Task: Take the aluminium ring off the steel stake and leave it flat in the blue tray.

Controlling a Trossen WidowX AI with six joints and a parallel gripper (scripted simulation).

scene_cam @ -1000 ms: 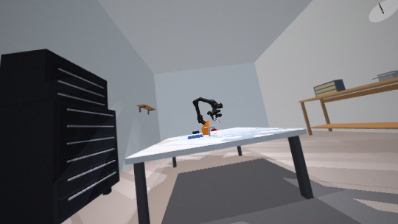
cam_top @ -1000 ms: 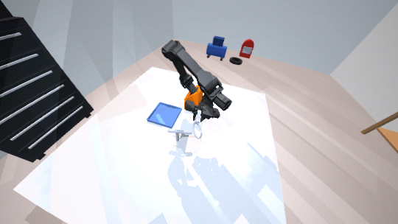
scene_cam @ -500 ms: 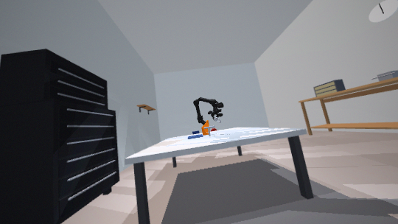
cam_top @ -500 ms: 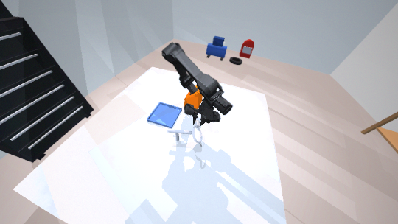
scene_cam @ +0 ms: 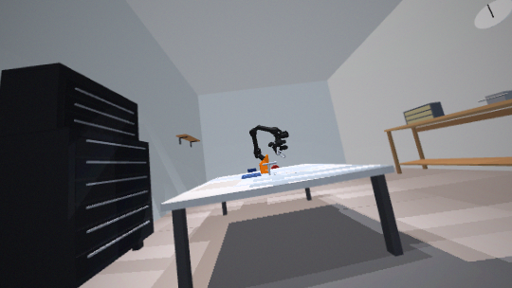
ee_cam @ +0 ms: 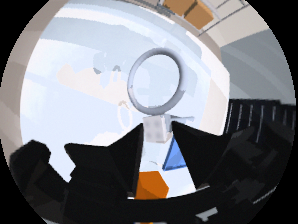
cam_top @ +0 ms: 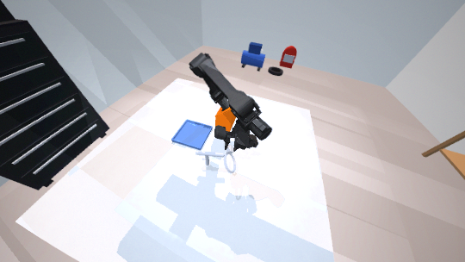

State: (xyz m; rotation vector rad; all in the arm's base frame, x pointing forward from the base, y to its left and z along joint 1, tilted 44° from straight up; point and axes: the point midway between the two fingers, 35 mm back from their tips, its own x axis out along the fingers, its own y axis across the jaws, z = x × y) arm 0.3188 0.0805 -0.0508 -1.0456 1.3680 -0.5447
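Now: the blue tray 260 mm to the right of my gripper tip, 180 mm behind it and 170 mm below it. Round my gripper tip: aluminium ring 50 mm ahead, 10 mm to the left.
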